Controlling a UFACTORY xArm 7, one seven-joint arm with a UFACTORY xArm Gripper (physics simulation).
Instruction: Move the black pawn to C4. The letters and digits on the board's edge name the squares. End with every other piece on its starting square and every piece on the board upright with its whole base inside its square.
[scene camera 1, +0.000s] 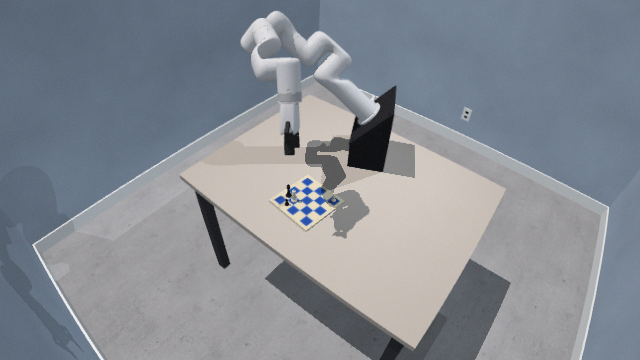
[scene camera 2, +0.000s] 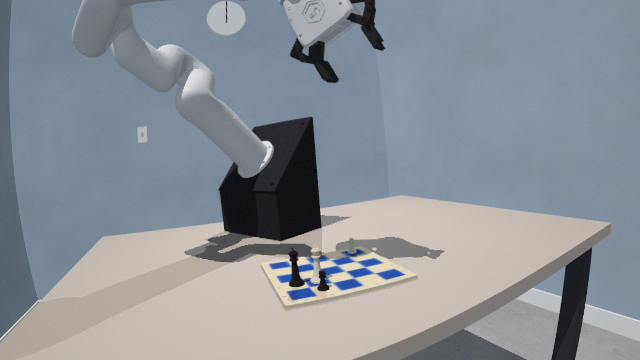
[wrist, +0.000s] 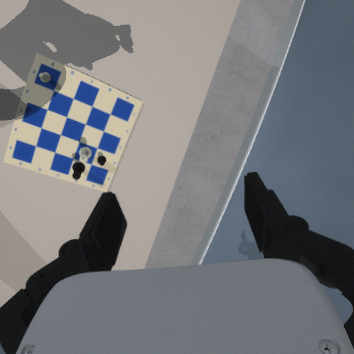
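Note:
The black pawn stands upright on A4 of the blue-and-cream board. A tall white piece stands beside it on B4. A tall black piece stands on B5. C4 is a bare cream square on the far side of the white piece from the pawn. My gripper is open and empty, high above the table and off to the side of the board.
A white pawn stands on the E1 corner square, in the arm's shadow. The black robot base stands on the table behind the board.

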